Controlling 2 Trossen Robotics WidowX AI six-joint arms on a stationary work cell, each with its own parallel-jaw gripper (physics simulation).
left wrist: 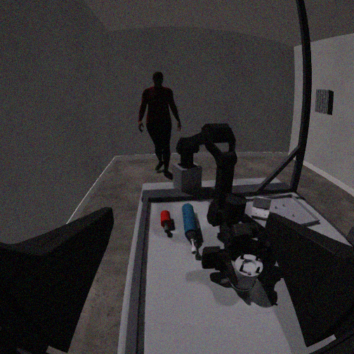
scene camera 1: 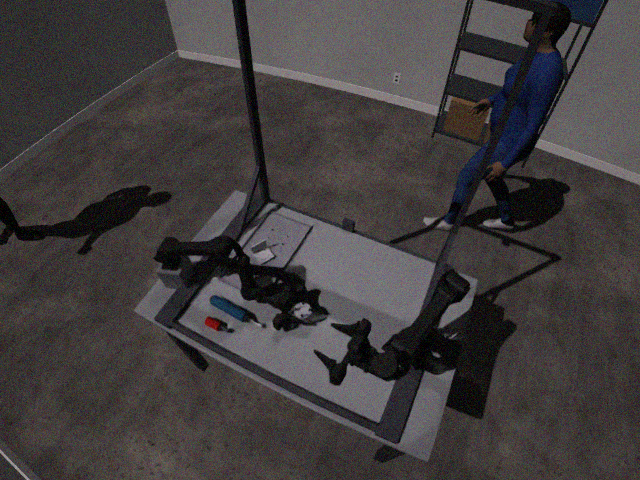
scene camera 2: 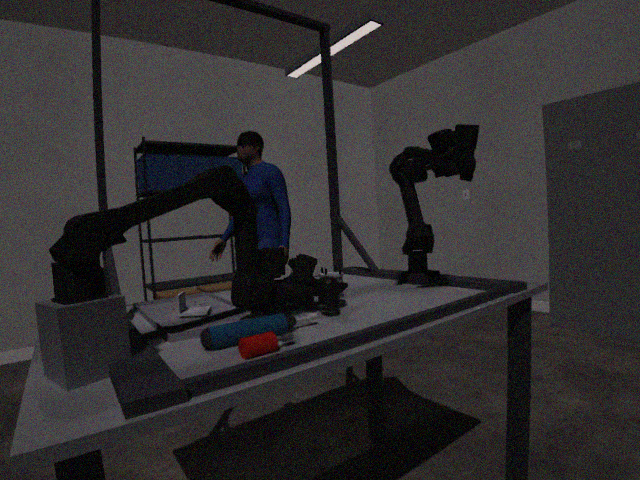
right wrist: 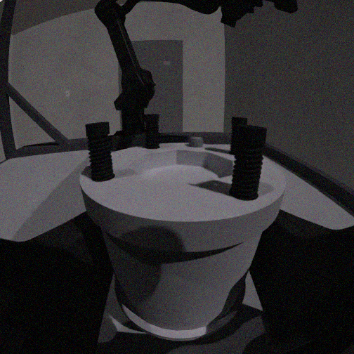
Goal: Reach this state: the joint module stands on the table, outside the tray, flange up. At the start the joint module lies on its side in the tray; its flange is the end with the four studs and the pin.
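Places are measured from the left arm's base along level axes (x ahead, y left, z up), in millimetres.
Pixels of known places: left gripper, between the fingertips: (scene camera 1: 322,337) (scene camera 2: 414,166); right gripper, between the fingertips: (scene camera 1: 309,317) (scene camera 2: 340,283); left arm's base, origin of its link: (scene camera 2: 418,271); right arm's base, origin of its link: (scene camera 1: 171,263) (scene camera 2: 79,299).
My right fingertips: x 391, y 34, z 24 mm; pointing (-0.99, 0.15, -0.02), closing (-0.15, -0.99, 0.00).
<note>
Ahead of a thing's pixels: the offset from my right fingertips to its middle. Level surfaces: height alone.
The pale joint module {dx +27, dy -4, dz +7 mm} (scene camera 1: 301,310) (left wrist: 248,268) (right wrist: 182,205) is outside the tray, over the table's middle. It looks upright, flange up; its four dark studs and small pin point up in the right wrist view. My right gripper (scene camera 1: 303,318) (scene camera 2: 331,298) (left wrist: 248,282) is shut on the module's body below the flange. Whether the module's base touches the table {dz -58 mm} (scene camera 1: 356,268) is hidden by the fingers. My left gripper (scene camera 1: 324,338) (scene camera 2: 467,152) is open and empty, apart from the module and to its right in scene camera 1. The flat grey tray {dx +294, dy -241, dz -49 mm} (scene camera 1: 290,232) (left wrist: 300,212) lies at the table's back left in scene camera 1.
A blue-handled tool {dx +275, dy +69, dz -38 mm} (scene camera 1: 227,308) (scene camera 2: 248,330) (left wrist: 188,220) and a shorter red-handled one {dx +314, dy +144, dz -40 mm} (scene camera 1: 212,323) (scene camera 2: 258,345) (left wrist: 165,218) lie on the table's near left in scene camera 1. Small pale pieces {dx +297, dy -216, dz -25 mm} (scene camera 1: 263,255) (scene camera 2: 195,311) are at the tray. Dark frame posts (scene camera 1: 250,103) (scene camera 2: 330,155) rise from the table's edges.
</note>
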